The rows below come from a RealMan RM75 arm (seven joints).
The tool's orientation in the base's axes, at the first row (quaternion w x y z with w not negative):
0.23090, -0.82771, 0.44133, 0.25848
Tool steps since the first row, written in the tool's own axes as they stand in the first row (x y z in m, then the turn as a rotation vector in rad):
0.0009, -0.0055, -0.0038, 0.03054, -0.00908, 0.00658
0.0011, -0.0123, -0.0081, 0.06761, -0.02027, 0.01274
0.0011, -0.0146, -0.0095, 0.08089, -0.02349, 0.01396
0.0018, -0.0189, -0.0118, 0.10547, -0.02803, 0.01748
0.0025, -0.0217, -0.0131, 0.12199, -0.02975, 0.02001
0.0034, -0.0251, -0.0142, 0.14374, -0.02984, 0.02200
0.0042, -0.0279, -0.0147, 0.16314, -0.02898, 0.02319
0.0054, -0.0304, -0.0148, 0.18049, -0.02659, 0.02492
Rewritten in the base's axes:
0.0060, -0.0001, 0.0032, 0.02081, -0.01008, -0.02289
0.0128, 0.0006, 0.0074, 0.04661, -0.02334, -0.04926
0.0151, 0.0009, 0.0088, 0.05541, -0.02909, -0.05808
0.0196, 0.0012, 0.0107, 0.07020, -0.03967, -0.07559
0.0226, 0.0014, 0.0117, 0.07897, -0.04736, -0.08768
0.0261, 0.0019, 0.0125, 0.08897, -0.05939, -0.10292
0.0290, 0.0025, 0.0128, 0.09723, -0.07096, -0.11621
0.0317, 0.0030, 0.0125, 0.10308, -0.08171, -0.12885

